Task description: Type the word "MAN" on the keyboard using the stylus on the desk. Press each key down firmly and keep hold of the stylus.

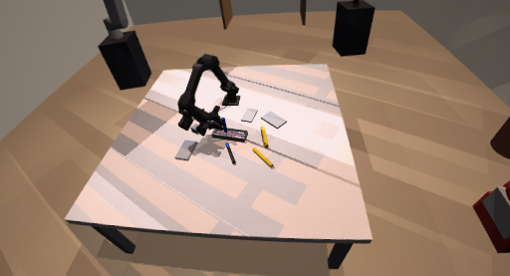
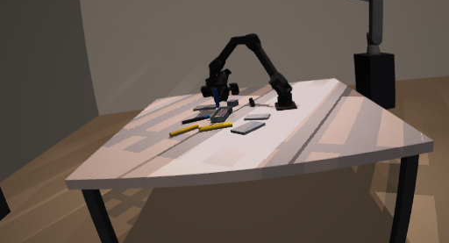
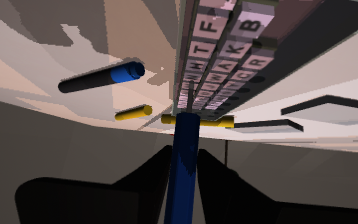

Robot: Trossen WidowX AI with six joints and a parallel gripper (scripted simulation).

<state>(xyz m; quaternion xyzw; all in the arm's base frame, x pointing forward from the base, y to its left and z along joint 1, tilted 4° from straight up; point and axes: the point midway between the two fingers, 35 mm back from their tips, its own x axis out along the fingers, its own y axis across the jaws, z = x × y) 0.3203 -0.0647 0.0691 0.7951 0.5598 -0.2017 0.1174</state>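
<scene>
My gripper tip is 9 cm short of the blue-tipped pen, 1 cm to the right of it and 7 cm above it. The rest, counted from my gripper tip: cube (9 cm behind, 17 cm to the right, 6 cm below); blue stylus (1 cm below); grey slab (16 cm behind, 13 cm to the left, 7 cm below).
</scene>
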